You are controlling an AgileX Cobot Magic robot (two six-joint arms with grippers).
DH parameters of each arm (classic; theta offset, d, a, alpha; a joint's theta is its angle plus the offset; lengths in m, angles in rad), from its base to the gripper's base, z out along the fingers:
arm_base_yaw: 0 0.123 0 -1.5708
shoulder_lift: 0.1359 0 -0.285 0
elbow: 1.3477 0 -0.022 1.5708
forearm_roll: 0 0.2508 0 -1.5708
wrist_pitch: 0 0 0.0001 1.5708
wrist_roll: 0 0.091 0 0
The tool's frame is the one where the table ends.
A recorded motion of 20 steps. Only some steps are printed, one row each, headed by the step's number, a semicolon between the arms.
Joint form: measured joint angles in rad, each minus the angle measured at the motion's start. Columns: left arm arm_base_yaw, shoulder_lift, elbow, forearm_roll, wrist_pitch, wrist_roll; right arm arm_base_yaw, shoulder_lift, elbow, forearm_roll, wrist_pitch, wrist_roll.
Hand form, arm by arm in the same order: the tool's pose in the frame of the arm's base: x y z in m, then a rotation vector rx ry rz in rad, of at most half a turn. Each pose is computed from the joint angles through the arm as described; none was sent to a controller.
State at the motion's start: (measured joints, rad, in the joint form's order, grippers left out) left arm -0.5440 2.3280 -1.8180 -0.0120 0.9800 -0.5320; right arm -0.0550 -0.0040 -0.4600 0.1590 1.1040 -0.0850
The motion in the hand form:
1: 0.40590 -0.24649 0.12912 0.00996 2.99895 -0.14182; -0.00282 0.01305 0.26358 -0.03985 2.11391 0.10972
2: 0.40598 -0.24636 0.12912 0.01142 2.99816 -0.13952; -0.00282 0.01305 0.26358 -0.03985 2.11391 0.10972
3: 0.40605 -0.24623 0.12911 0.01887 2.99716 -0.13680; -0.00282 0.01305 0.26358 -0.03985 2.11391 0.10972
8: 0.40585 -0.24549 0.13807 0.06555 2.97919 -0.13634; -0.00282 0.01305 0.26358 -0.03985 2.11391 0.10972
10: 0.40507 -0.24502 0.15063 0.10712 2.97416 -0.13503; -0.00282 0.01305 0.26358 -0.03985 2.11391 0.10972
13: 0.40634 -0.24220 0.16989 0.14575 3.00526 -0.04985; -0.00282 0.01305 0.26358 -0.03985 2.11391 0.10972
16: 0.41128 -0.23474 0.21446 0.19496 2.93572 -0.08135; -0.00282 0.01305 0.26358 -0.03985 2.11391 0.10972
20: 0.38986 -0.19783 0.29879 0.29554 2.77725 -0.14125; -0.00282 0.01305 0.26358 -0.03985 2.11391 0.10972
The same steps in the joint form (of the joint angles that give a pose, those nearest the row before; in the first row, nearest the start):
1: 0.0000 0.0000 0.0000 0.0010 0.0000 0.0000; 0.0000 0.0000 0.0000 0.0000 0.0000 0.0000
2: 0.0000 0.0000 0.0000 0.0030 0.0000 0.0000; 0.0000 0.0000 0.0000 0.0000 0.0000 0.0000
3: 0.0000 0.0000 0.0001 0.0050 0.0000 0.0040; 0.0000 0.0000 0.0000 0.0000 0.0000 0.0000
8: 0.0000 -0.0190 0.0000 0.0120 0.0040 0.0320; 0.0000 0.0000 0.0000 0.0000 0.0000 0.0000
10: 0.0000 -0.0390 -0.0140 0.0120 0.0350 0.0600; 0.0000 0.0000 0.0000 0.0000 0.0000 0.0000
13: 0.0000 -0.0410 -0.0920 0.0490 0.1690 0.0720; 0.0000 0.0000 0.0000 0.0000 0.0000 0.0000
16: 0.0180 -0.0940 -0.1690 0.0530 0.2290 0.1280; 0.0000 0.0000 0.0000 0.0000 0.0000 0.0000
20: 0.0680 -0.3200 -0.1010 0.0450 0.2310 0.2620; 0.0000 0.0000 0.0000 0.0000 0.0000 0.0000

